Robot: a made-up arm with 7 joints. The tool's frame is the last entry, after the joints.
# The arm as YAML. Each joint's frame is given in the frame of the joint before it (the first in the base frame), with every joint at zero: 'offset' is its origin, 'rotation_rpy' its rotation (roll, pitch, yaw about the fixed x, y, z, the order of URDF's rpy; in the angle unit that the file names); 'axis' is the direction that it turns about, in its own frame. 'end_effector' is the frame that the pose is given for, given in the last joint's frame.
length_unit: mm
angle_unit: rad
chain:
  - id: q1
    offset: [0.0, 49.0, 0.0]
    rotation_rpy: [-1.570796, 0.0, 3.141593]
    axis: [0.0, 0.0, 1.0]
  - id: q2
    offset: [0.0, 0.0, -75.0]
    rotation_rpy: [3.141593, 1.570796, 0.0]
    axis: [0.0, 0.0, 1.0]
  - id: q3
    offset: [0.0, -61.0, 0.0]
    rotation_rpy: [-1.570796, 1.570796, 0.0]
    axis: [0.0, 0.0, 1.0]
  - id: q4
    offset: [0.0, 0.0, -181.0]
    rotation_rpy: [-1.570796, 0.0, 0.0]
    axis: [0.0, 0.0, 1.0]
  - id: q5
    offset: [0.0, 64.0, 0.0]
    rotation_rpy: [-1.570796, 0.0, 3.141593]
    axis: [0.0, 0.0, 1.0]
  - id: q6
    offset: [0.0, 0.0, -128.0]
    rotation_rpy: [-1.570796, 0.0, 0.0]
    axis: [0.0, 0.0, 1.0]
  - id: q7
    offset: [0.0, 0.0, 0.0]
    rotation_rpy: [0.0, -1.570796, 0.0]
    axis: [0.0, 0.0, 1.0]
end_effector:
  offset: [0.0, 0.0, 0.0]
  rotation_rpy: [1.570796, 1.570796, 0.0]
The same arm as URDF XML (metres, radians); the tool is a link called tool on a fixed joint. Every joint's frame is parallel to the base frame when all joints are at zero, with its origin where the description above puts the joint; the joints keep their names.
<robot name="arm">
<joint name="tool_joint" type="fixed"><parent link="link7"/><child link="tool"/><origin xyz="0 0 0" rpy="0 0 0"/></joint>
<joint name="q7" type="continuous"><parent link="link6"/><child link="link7"/><origin xyz="0 0 0"/><axis xyz="-1 0 0"/></joint>
<joint name="q6" type="continuous"><parent link="link5"/><child link="link6"/><origin xyz="0 0 -0.128"/><axis xyz="0 1 0"/></joint>
<joint name="q5" type="continuous"><parent link="link4"/><child link="link5"/><origin xyz="0 0 -0.064"/><axis xyz="0 0 1"/></joint>
<joint name="q4" type="continuous"><parent link="link3"/><child link="link4"/><origin xyz="0 0 -0.181"/><axis xyz="0 -1 0"/></joint>
<joint name="q3" type="continuous"><parent link="link2"/><child link="link3"/><origin xyz="0 0 -0.061"/><axis xyz="0 0 1"/></joint>
<joint name="q2" type="continuous"><parent link="link1"/><child link="link2"/><origin xyz="0 0.075 0"/><axis xyz="1 0 0"/></joint>
<joint name="q1" type="continuous"><parent link="base_link"/><child link="link1"/><origin xyz="0 0.049 0"/><axis xyz="0 -1 0"/></joint>
<link name="base_link"/>
<link name="link1"/>
<link name="link2"/>
<link name="link3"/>
<link name="link4"/>
<link name="link5"/>
<link name="link6"/>
<link name="link7"/>
<link name="tool"/>
</robot>

